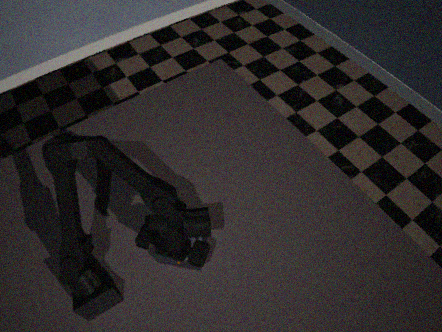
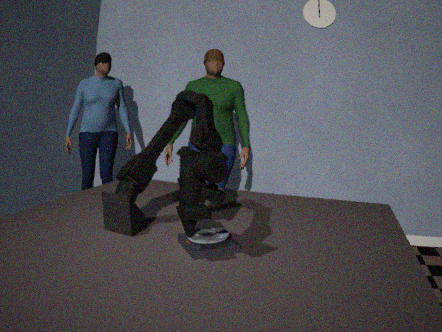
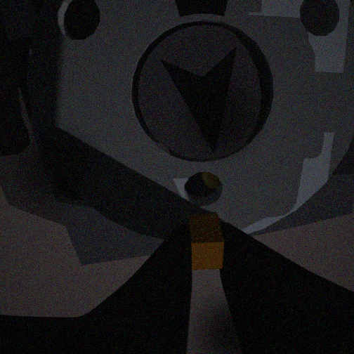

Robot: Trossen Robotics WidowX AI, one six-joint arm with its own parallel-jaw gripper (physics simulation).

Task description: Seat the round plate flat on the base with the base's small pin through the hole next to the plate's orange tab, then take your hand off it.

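Frame: origin at the arm's base, x left, y back, z up, level; centimetres.
Where they show: gripper, fingertip midpoint: (image 1: 176, 257) (image 2: 189, 236); arm's base, link origin: (image 1: 90, 291) (image 2: 122, 202).
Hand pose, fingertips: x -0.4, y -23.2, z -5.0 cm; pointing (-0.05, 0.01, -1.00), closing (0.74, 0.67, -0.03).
Things, the pixels of their centre, and the offset from my fingertips. Level surfaces: height alone.
- round grey plate, body centre: (image 2: 207, 232) dx +3.3, dy -3.7, dz +0.8 cm
- dark base, body centre: (image 2: 207, 240) (image 1: 183, 244) dx +3.2, dy -3.7, dz -1.7 cm
- brown table, surface height: dz -3.6 cm
The round grey plate (image 2: 209, 240) (image 3: 100, 95) lies over the dark base (image 2: 215, 253) (image 3: 102, 245). The base's round boss (image 3: 175, 120) shows inside the plate's central opening, with a dark crescent along its right side. The plate's orange tab (image 3: 207, 255) sits between the black fingers. My gripper (image 2: 190, 233) (image 3: 202, 234) is shut on this tab at the plate's near edge. The small hole (image 3: 199, 192) next to the tab is dark, with a dim yellowish spot at its upper right, perhaps the pin. Whether the plate lies fully flat is hard to tell.
The arm (image 1: 120, 160) (image 2: 200, 120) arches over the brown table (image 1: 280, 200) (image 2: 325, 270) from its mount (image 1: 95, 295) (image 2: 120, 215). Two standing figures (image 2: 100, 105) (image 2: 217, 100) are beyond the table's far edge.
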